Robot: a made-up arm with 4 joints.
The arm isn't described. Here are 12 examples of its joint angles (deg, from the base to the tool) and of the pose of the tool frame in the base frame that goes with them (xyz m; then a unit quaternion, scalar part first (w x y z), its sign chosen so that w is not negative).
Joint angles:
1: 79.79 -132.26 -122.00 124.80
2: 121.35 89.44 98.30 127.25
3: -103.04 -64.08 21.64 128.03
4: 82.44 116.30 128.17 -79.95
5: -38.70 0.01 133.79 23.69
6: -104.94 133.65 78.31 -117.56
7: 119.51 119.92 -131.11 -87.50
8: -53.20 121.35 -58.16 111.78
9: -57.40 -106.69 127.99 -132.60
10: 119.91 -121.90 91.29 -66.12
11: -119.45 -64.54 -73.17 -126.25
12: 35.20 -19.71 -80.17 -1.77
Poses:
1: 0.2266 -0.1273 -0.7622 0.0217 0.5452 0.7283 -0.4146
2: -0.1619 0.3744 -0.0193 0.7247 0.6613 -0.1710 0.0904
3: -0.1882 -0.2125 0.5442 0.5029 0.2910 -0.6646 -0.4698
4: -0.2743 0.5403 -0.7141 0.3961 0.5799 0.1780 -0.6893
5: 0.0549 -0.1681 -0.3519 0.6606 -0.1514 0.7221 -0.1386
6: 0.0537 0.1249 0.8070 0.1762 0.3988 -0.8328 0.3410
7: -0.1827 0.6294 -0.8103 0.0138 -0.5453 0.4520 0.7058
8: 0.0586 0.5411 0.5102 0.5663 -0.3138 0.2581 0.7171
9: 0.3678 -0.3639 0.2986 0.2304 -0.0063 0.8724 0.4310
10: -0.6353 -0.1980 -0.0662 0.5715 -0.4362 -0.2741 -0.6387
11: -0.3030 -0.1749 0.0231 0.4799 0.8445 0.1928 -0.1390
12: 0.4368 -0.1851 0.5183 0.9088 0.1388 -0.3790 0.1055
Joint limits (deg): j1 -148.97..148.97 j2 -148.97..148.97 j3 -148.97..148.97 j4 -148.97..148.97
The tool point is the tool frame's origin. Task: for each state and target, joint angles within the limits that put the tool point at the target. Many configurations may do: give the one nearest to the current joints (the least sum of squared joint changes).
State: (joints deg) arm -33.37 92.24 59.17 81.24
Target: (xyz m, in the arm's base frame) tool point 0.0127 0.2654 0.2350
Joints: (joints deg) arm -45.28 95.00 10.57 94.59
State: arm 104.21 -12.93 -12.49 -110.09
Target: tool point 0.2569 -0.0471 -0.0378
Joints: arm 96.48 -56.53 -48.85 -130.29
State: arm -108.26 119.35 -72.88 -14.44
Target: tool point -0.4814 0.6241 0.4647
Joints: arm -80.42 103.94 -93.91 17.75
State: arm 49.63 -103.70 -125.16 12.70
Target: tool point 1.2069 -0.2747 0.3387
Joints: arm 1.01 -143.51 -146.16 2.57
